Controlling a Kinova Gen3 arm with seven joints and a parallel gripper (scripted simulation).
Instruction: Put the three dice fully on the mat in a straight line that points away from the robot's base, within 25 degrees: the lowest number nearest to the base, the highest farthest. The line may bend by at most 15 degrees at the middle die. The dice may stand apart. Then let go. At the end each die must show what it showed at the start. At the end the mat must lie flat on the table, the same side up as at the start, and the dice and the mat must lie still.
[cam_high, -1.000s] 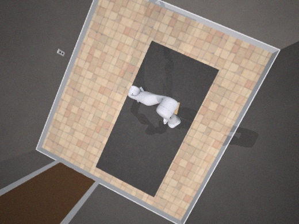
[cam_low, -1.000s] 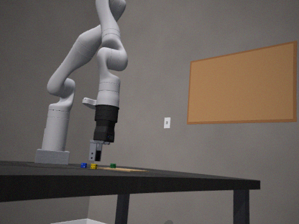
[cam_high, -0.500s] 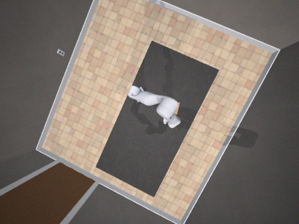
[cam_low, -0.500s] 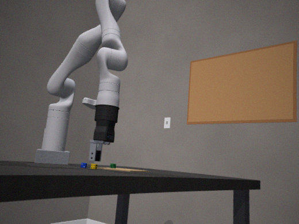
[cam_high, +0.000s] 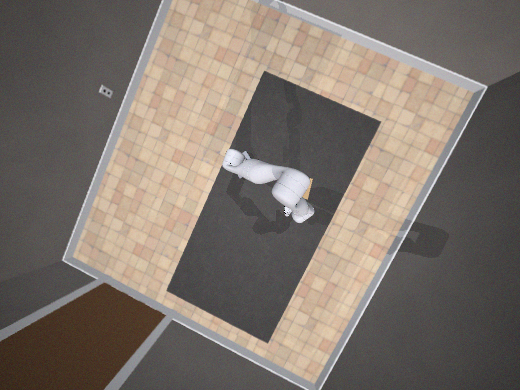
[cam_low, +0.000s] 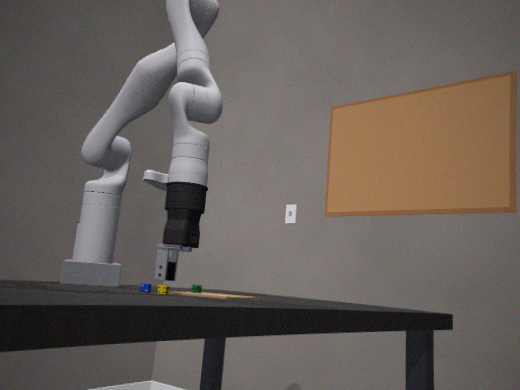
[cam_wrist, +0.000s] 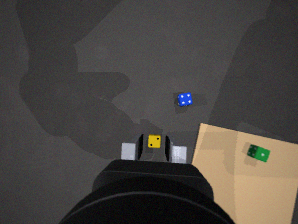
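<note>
My hand is 40 mm above the yellow die. Also, from my hand: green die: 40 mm behind, 130 mm to the left, 30 mm below; then blue die: 70 mm behind, 10 mm to the left, 40 mm below; then mat: 130 mm to the left, 40 mm below.
</note>
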